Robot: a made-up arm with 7 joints. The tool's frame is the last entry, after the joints. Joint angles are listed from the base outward. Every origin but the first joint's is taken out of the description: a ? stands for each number. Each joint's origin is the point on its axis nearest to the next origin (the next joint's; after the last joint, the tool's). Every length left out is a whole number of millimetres.
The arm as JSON. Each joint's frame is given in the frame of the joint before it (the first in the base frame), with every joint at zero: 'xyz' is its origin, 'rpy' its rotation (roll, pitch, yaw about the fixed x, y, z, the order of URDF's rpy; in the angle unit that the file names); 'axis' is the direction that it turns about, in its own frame. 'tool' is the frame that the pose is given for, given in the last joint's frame.
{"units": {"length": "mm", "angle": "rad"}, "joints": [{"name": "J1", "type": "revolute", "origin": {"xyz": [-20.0, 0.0, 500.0], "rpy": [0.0, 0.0, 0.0]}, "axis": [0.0, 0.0, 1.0]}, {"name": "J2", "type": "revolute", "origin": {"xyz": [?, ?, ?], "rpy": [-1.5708, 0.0, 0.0]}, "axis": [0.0, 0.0, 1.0]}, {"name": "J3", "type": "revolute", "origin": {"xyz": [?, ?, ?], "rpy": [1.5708, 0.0, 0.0]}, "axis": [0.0, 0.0, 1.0]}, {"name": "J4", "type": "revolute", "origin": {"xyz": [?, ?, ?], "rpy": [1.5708, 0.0, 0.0]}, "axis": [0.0, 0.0, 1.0]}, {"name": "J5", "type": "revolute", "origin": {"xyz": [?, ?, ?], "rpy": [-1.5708, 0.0, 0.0]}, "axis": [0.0, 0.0, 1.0]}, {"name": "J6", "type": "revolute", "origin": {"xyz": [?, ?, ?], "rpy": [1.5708, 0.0, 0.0]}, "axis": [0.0, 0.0, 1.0]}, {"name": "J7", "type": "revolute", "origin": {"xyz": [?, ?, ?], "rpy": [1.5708, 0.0, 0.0]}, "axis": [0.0, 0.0, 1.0]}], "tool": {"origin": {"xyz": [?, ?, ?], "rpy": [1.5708, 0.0, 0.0]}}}
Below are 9 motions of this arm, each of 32 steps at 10 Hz.
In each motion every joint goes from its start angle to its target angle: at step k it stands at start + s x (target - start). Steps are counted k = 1, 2, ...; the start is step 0. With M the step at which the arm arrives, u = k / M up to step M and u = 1 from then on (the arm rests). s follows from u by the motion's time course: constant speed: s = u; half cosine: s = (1 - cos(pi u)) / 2; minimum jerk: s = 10 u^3 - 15 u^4 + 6 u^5.
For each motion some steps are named. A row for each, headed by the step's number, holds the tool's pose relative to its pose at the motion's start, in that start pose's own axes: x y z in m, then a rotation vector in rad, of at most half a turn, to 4 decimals.
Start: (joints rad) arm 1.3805 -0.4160 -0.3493 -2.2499 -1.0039 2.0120 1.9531
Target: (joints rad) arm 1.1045 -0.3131 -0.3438 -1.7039 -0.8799 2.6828 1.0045
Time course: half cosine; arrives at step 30
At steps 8, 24, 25, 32:
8: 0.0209 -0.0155 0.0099 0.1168 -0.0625 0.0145
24: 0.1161 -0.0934 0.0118 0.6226 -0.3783 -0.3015
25: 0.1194 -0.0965 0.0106 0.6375 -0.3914 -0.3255
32: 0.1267 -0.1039 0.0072 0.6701 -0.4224 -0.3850

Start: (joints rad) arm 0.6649 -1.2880 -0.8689 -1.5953 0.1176 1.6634 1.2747
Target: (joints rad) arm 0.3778 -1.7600 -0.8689 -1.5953 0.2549 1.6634 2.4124
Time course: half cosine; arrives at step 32
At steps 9, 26, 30, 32:
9: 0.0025 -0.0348 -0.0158 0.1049 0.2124 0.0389
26: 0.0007 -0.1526 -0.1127 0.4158 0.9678 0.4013
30: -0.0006 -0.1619 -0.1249 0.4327 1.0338 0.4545
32: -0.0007 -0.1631 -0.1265 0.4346 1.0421 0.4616

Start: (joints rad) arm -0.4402 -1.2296 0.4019 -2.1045 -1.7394 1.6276 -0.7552
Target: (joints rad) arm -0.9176 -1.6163 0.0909 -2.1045 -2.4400 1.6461 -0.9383
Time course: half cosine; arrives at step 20
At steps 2, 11, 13, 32:
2: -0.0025 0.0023 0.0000 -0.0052 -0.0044 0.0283
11: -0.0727 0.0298 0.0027 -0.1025 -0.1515 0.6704
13: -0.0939 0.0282 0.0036 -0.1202 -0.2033 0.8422
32: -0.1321 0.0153 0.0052 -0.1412 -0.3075 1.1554

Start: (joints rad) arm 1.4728 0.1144 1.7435 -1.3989 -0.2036 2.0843 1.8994
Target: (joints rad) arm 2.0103 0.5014 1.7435 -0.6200 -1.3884 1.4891 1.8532
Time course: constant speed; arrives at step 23
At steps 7, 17, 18, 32:
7: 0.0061 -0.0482 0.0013 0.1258 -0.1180 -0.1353
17: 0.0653 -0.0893 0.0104 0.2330 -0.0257 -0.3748
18: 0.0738 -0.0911 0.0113 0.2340 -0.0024 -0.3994
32: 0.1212 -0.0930 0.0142 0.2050 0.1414 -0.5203

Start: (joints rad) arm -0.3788 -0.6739 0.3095 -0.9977 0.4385 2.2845 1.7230
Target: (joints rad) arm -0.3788 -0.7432 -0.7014 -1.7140 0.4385 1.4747 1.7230
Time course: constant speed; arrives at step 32
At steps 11, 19, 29, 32:
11: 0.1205 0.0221 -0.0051 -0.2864 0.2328 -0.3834
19: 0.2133 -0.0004 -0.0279 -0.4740 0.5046 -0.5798
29: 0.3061 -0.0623 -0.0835 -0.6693 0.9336 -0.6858
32: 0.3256 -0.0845 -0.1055 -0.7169 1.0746 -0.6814

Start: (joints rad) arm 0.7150 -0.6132 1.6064 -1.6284 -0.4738 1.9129 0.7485
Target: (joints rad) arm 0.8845 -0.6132 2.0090 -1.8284 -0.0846 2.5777 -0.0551
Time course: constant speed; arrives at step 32
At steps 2, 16, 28, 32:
2: -0.0067 -0.0086 0.0085 0.0578 -0.0734 -0.0168
16: -0.0607 -0.0699 0.0516 0.4341 -0.5531 -0.1869
28: -0.1120 -0.1186 0.0673 0.7139 -0.9025 -0.4002
32: -0.1294 -0.1331 0.0688 0.7970 -1.0034 -0.4838

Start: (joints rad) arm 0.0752 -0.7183 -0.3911 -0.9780 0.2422 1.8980 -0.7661
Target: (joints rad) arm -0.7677 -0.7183 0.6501 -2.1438 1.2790 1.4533 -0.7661
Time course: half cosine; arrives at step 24
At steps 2, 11, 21, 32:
2: 0.0018 0.0043 0.0044 0.0291 -0.0014 0.0081
11: 0.0037 0.1146 0.1339 0.6930 0.0527 0.3294
21: -0.1145 0.2130 0.2878 1.2639 0.5234 0.8932
32: -0.1264 0.2164 0.2962 1.2870 0.5782 0.9304

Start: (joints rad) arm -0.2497 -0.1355 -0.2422 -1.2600 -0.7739 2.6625 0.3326
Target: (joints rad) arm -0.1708 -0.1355 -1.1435 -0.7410 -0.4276 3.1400 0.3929
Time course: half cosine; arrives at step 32
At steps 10, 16, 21, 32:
10: 0.0084 -0.0057 -0.0581 -0.1450 0.1093 -0.1311
16: 0.0144 -0.0313 -0.1200 -0.3319 0.1870 -0.3251
21: 0.0167 -0.0649 -0.1583 -0.4864 0.1971 -0.5081
32: 0.0170 -0.1090 -0.1821 -0.6439 0.1446 -0.7230

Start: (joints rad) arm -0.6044 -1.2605 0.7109 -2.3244 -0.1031 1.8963 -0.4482
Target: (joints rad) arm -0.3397 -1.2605 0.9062 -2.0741 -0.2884 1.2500 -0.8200
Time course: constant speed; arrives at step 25
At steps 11, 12, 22, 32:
11: -0.0146 -0.0226 0.0274 -0.0242 -0.2961 0.1060
12: -0.0165 -0.0247 0.0297 -0.0272 -0.3208 0.1158
22: -0.0402 -0.0450 0.0495 -0.0601 -0.5461 0.2152
32: -0.0489 -0.0508 0.0545 -0.0700 -0.6057 0.2452

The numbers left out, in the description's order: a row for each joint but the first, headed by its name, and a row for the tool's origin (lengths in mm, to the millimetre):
J2: -20.0 -30.0 0.0
J3: -20.0 -160.0 0.0
J4: 80.0 0.0 0.0
J5: -50.0 160.0 0.0
J6: -10.0 10.0 0.0
J7: 90.0 -50.0 0.0
tool: -10.0 -10.0 0.0

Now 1 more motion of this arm.
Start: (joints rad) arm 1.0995 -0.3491 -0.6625 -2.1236 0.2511 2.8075 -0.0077
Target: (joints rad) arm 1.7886 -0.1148 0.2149 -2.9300 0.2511 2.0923 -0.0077
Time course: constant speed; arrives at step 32
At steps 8, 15, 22, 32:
8: -0.1043 0.0663 0.0990 0.1286 -0.3003 0.5233
15: -0.2232 0.0733 0.1519 0.1545 -0.6220 0.9493
22: -0.3385 0.0431 0.1573 0.0857 -0.9933 1.3225
32: -0.4474 -0.0247 0.0879 -0.2101 -1.5887 1.7003

